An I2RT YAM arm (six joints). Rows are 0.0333 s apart.
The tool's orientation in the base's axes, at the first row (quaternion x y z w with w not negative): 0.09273 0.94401 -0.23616 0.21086
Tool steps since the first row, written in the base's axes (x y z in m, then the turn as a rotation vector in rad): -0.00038 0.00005 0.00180 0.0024 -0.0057 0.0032; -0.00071 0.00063 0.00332 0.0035 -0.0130 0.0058; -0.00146 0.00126 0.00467 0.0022 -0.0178 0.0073; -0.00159 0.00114 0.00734 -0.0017 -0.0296 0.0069; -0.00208 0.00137 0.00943 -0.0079 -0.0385 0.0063; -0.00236 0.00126 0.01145 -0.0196 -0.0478 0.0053; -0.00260 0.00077 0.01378 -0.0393 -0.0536 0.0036; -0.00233 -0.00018 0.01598 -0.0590 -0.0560 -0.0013; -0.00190 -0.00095 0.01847 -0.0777 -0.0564 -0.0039; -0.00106 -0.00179 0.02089 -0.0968 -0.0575 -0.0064
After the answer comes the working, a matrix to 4 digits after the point.
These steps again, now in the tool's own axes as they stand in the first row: -0.00045 -0.00079 -0.00160 -0.0040 -0.0056 0.0011; -0.00078 -0.00100 -0.00321 -0.0067 -0.0127 0.0029; -0.00066 -0.00120 -0.00486 -0.0065 -0.0179 0.0036; -0.00174 -0.00243 -0.00698 -0.0038 -0.0291 0.0082; -0.00220 -0.00321 -0.00894 0.0014 -0.0383 0.0108; -0.00286 -0.00421 -0.01060 0.0116 -0.0492 0.0120; -0.00371 -0.00565 -0.01231 0.0295 -0.0590 0.0092; -0.00499 -0.00730 -0.01351 0.0491 -0.0645 0.0073; -0.00654 -0.00886 -0.01498 0.0669 -0.0689 0.0029; -0.00842 -0.01035 -0.01621 0.0850 -0.0741 -0.0013
The tool's axes in the first row as the columns of a matrix, in the base's axes (rounded; the answer above uses it unrounded):
-0.8939 0.2747 0.3543
0.0755 0.8713 -0.4850
-0.4419 -0.4068 -0.7995

